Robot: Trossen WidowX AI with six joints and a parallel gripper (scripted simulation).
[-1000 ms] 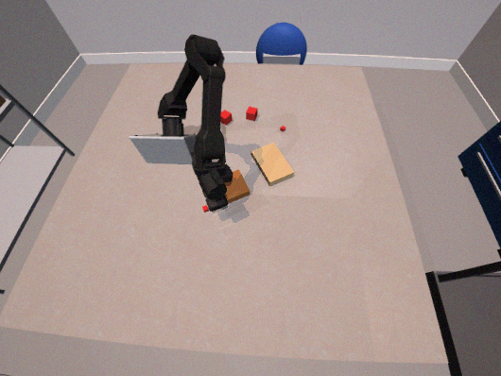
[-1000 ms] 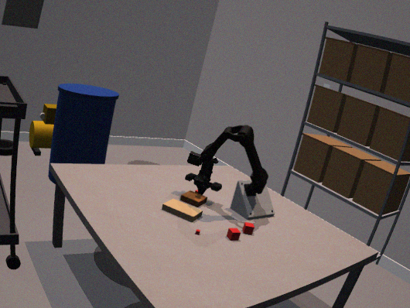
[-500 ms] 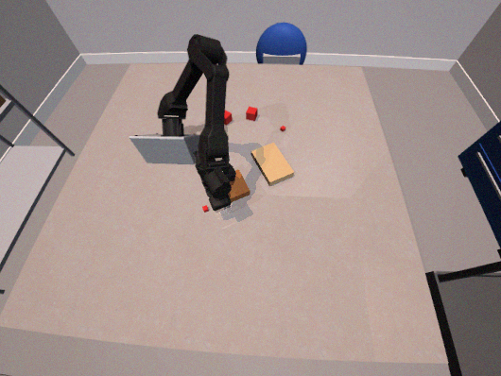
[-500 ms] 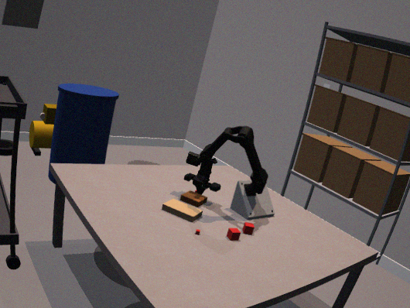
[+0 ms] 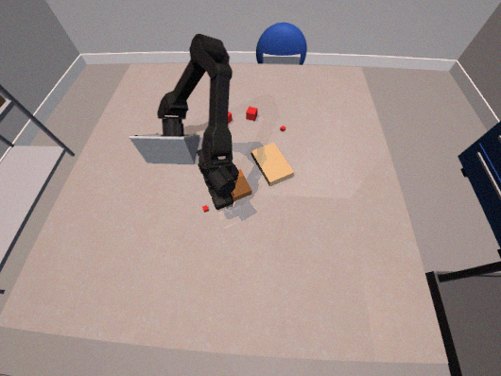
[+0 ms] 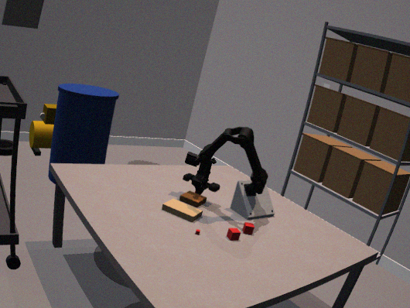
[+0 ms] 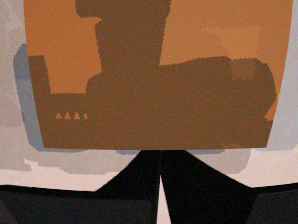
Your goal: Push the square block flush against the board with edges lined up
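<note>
My gripper tip is 5 cm short of the square block, 3 cm to the right of it and 1 cm below it. From my gripper tip the other things lie so: pale wooden board (19 cm ahead, 14 cm to the left, 1 cm above).
</note>
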